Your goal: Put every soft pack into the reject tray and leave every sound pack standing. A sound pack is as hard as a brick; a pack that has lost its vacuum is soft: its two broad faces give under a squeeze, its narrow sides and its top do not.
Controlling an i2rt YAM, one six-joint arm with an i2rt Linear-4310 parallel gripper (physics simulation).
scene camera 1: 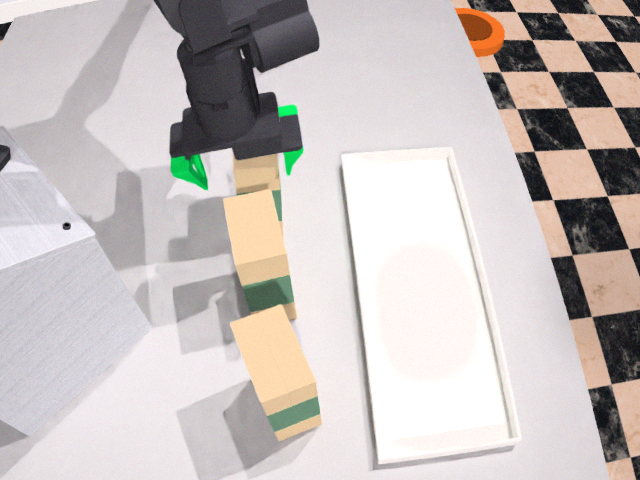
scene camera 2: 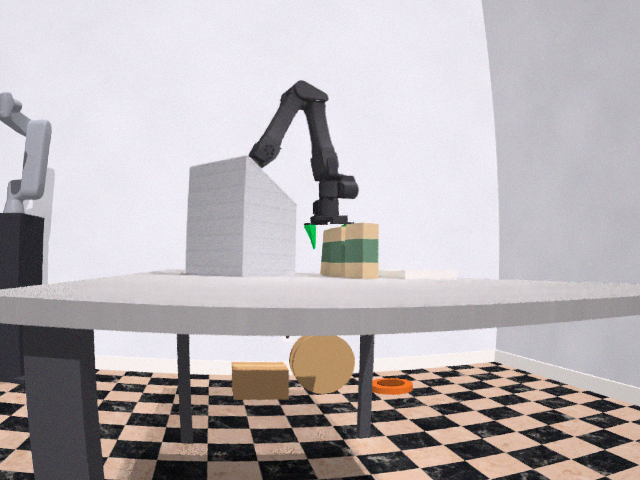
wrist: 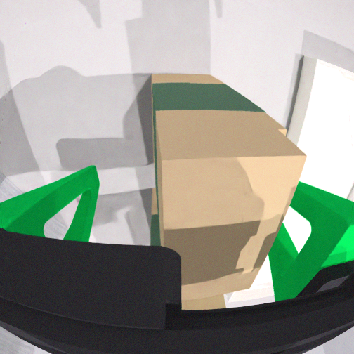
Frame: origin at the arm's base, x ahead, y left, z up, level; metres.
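Seen in the pictures: gripper, fingertip midpoint: [scene camera 1: 247, 178] [scene camera 2: 329, 248]; arm's base, origin of the base link: [scene camera 2: 242, 185].
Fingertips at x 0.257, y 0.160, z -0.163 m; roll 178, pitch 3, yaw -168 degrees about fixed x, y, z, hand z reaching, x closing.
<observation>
Offsets run from my fingertips to a thing's top centre.
Three tan packs with green bands stand upright in a row: the back pack {dx +0.003, dy +0.004, dz +0.059 m} [scene camera 1: 255, 173] [wrist: 215, 192], the middle pack {dx +0.041, dy -0.101, dz +0.057 m} [scene camera 1: 255, 227] and the front pack {dx +0.062, dy -0.235, dz +0.057 m} [scene camera 1: 273, 356] [scene camera 2: 361, 250]. My gripper [scene camera 1: 248, 181] [wrist: 176, 174] is open over the back pack, one green finger on its left and one on its right. In the wrist view there is a gap between the left finger and the pack; the right finger is close to the pack's right side. The gripper body partly hides this pack in scene camera 1. The white reject tray {dx +0.208, dy -0.092, dz -0.061 m} [scene camera 1: 429, 206] [scene camera 2: 429, 274] [wrist: 335, 110] lies right of the row and holds no pack.
A large grey block [scene camera 1: 67, 320] [scene camera 2: 217, 222] with a sloped top stands left of the row. The table's right edge lies beyond the tray. An orange ring [scene camera 1: 497, 41] [scene camera 2: 408, 386], a brown box [scene camera 2: 260, 383] and a tan round object [scene camera 2: 325, 361] are on the floor.
</observation>
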